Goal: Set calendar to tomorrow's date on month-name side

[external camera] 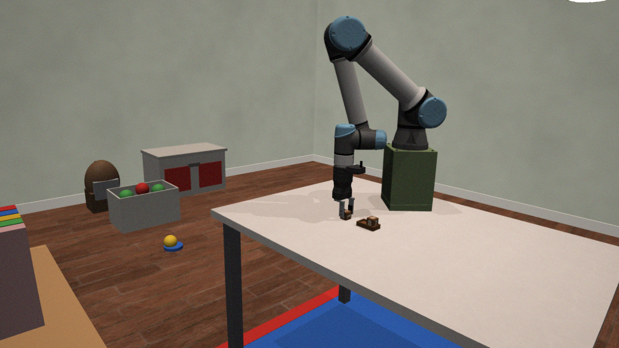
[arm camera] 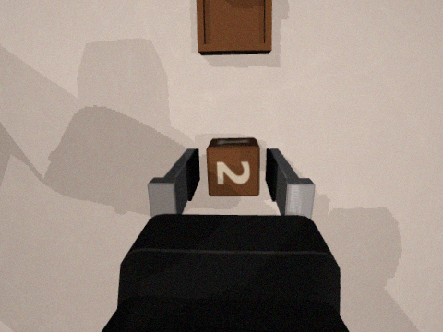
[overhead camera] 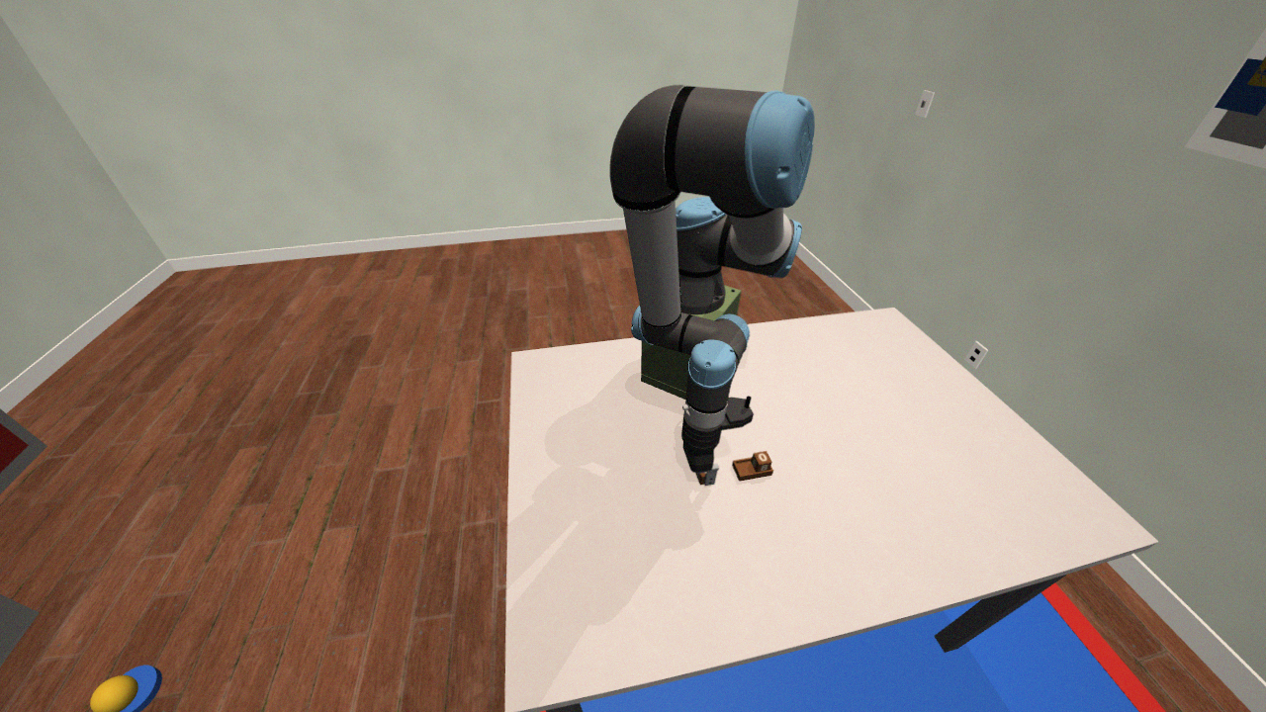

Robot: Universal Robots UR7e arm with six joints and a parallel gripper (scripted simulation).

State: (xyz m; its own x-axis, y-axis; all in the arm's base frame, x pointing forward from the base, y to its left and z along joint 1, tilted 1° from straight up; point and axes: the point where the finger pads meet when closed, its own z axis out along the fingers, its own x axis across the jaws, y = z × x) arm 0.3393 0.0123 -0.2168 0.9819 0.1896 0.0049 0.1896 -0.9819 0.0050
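My hand is 20 mm above the brown cube.
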